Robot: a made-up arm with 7 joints.
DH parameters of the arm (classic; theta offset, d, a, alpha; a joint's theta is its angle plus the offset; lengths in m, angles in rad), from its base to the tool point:
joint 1: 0 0.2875 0 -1.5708
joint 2: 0 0 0 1.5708
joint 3: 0 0.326 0.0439 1.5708
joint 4: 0 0 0.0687 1.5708
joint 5: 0 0.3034 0 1.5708
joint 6: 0 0 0.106 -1.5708
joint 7: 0 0.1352 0 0
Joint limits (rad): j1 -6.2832..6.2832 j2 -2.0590..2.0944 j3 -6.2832..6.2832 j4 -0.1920..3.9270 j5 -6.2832..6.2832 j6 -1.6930..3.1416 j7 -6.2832..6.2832
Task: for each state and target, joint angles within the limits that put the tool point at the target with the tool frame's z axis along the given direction. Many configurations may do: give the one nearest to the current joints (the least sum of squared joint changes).
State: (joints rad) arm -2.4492 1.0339 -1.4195 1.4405 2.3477 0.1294 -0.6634
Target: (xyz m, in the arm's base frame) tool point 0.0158 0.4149 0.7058 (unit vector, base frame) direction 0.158 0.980 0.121
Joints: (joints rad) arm -2.9255 0.5106 -2.0256 1.4708 1.9565 0.0722 -0.6634
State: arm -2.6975 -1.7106 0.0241 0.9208 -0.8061 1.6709 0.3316
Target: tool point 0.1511 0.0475 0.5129 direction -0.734 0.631 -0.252
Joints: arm -2.7319 -2.0590 0.4542 0.7797 -0.6938 1.9320 0.3316
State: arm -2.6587 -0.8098 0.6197 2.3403 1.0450 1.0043 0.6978
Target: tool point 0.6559 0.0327 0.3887 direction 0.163 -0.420 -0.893
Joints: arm -2.3691 -1.3476 1.3139 1.9792 1.1432 1.5436 0.6978
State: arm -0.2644 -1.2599 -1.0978 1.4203 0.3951 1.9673 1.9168
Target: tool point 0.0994 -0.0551 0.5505 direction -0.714 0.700 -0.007
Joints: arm 0.5395 -0.8465 -0.9108 0.8960 0.8521 2.4898 1.9168
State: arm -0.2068 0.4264 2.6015 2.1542 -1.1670 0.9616 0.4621
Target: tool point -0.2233 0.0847 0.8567 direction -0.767 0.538 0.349
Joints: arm 0.0595 0.6217 2.8414 1.4382 -1.5130 0.3265 0.4621
